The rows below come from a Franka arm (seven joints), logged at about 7 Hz.
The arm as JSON. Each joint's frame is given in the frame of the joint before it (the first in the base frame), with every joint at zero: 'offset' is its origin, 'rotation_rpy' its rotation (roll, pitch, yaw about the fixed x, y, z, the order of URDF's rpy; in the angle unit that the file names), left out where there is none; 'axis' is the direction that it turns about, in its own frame. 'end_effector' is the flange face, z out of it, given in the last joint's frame.
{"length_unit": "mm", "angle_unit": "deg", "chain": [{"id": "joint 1", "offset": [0.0, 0.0, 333.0], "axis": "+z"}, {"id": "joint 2", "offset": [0.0, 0.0, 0.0], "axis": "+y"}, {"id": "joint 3", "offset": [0.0, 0.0, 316.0], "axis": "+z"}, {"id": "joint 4", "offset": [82.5, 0.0, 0.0], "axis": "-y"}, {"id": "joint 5", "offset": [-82.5, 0.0, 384.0], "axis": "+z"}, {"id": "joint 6", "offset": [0.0, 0.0, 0.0], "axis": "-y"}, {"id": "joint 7", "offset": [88.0, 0.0, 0.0], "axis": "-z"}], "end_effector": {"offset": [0.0, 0.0, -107.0], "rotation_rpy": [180.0, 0.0, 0.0]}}
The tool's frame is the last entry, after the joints.
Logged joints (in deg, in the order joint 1, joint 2, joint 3, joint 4, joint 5, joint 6, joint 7), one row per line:
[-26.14 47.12 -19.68 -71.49 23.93 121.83 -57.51]
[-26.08 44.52 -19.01 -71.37 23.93 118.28 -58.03]
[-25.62 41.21 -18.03 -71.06 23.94 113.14 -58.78]
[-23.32 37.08 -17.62 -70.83 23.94 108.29 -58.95]
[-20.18 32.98 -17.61 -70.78 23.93 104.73 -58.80]
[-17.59 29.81 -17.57 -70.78 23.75 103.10 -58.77]
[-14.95 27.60 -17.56 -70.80 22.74 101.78 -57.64]
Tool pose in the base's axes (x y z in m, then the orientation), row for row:
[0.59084 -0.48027 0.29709 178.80 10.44 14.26]
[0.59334 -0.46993 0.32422 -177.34 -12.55 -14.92]
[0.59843 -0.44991 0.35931 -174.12 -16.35 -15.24]
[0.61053 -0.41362 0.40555 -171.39 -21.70 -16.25]
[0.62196 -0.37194 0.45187 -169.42 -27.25 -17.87]
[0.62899 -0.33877 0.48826 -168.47 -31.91 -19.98]
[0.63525 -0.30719 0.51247 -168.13 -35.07 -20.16]
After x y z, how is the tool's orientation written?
As a rotation vector, in degrees.
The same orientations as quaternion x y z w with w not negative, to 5 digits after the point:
[0.99515 0.05811 0.07937 0.00287]
[-0.99392 -0.07034 -0.08362 0.01389]
[-0.99111 -0.09307 -0.08675 0.03883]
[-0.98614 -0.12486 -0.09350 0.05651]
[-0.97991 -0.15761 -0.10336 0.06518]
[-0.97391 -0.18447 -0.11550 0.06431]
[-0.97040 -0.20242 -0.11636 0.06168]

